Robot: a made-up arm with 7 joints. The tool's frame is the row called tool.
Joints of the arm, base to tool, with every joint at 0 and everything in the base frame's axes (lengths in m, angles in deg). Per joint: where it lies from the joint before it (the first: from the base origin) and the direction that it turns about. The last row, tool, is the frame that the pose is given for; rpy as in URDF.
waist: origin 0 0 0 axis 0.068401 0.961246 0.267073
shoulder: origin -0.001 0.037 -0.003 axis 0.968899 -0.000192 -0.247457
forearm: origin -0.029 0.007 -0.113 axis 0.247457 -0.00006 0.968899
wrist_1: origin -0.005 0 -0.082 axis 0.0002 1 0.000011
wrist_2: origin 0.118 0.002 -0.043 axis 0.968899 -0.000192 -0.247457
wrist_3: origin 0.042 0 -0.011 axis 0.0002 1 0.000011
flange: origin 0.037 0 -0.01 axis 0.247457 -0.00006 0.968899
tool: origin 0 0 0 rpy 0 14.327 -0.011
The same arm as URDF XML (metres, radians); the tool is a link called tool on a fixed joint. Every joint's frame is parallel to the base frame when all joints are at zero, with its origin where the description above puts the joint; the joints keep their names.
<robot name="arm">
  <link name="base"/>
  <link name="link1"/>
  <link name="link2"/>
  <link name="link3"/>
  <link name="link4"/>
  <link name="link5"/>
  <link name="link6"/>
  <link name="link7"/>
  <link name="tool"/>
  <joint name="waist" type="continuous">
    <parent link="base"/>
    <child link="link1"/>
    <origin xyz="0 0 0"/>
    <axis xyz="0.068403 0.961235 0.26711"/>
  </joint>
  <joint name="shoulder" type="continuous">
    <parent link="link1"/>
    <child link="link2"/>
    <origin xyz="-0.001 0.037 -0.003"/>
    <axis xyz="0.968889 -0.0002 -0.247497"/>
  </joint>
  <joint name="forearm" type="continuous">
    <parent link="link2"/>
    <child link="link3"/>
    <origin xyz="-0.029 0.007 -0.113"/>
    <axis xyz="0.247497 -0.0001 0.968889"/>
  </joint>
  <joint name="wrist_1" type="continuous">
    <parent link="link3"/>
    <child link="link4"/>
    <origin xyz="-0.005 0 -0.082"/>
    <axis xyz="0.0002 1 0"/>
  </joint>
  <joint name="wrist_2" type="continuous">
    <parent link="link4"/>
    <child link="link5"/>
    <origin xyz="0.118 0.002 -0.043"/>
    <axis xyz="0.968889 -0.0002 -0.247497"/>
  </joint>
  <joint name="wrist_3" type="continuous">
    <parent link="link5"/>
    <child link="link6"/>
    <origin xyz="0.042 0 -0.011"/>
    <axis xyz="0.0002 1 0"/>
  </joint>
  <joint name="flange" type="continuous">
    <parent link="link6"/>
    <child link="link7"/>
    <origin xyz="0.037 0 -0.01"/>
    <axis xyz="0.247497 -0.0001 0.968889"/>
  </joint>
  <joint name="tool_fixed" type="fixed">
    <parent link="link7"/>
    <child link="tool"/>
    <origin xyz="0 0 0" rpy="0 0.2501 -0.0002"/>
  </joint>
</robot>

